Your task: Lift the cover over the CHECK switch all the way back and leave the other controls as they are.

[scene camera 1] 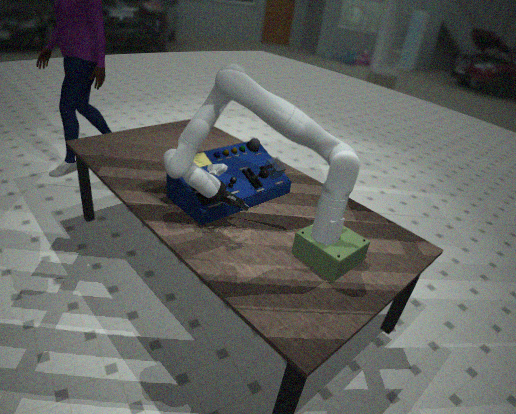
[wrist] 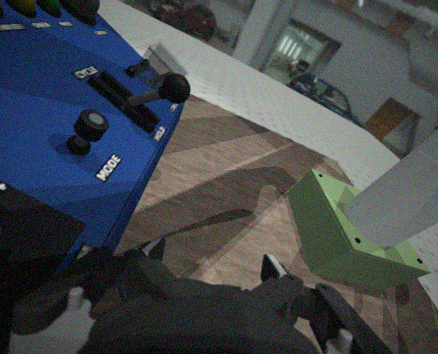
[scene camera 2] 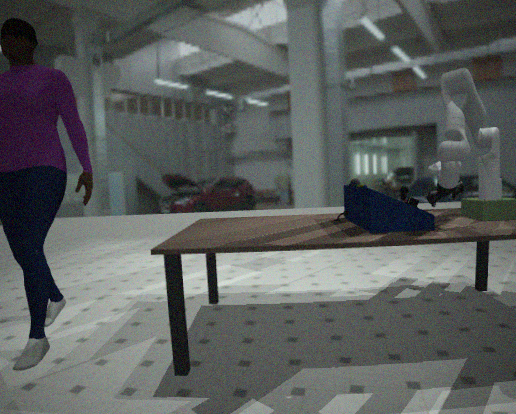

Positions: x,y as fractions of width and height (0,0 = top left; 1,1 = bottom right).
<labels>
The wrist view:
my gripper: 0.49,0.73
clear switch cover: 0.36,0.18
black ball-knob lever: 0.40,0.25
black knob: 0.21,0.35
</labels>
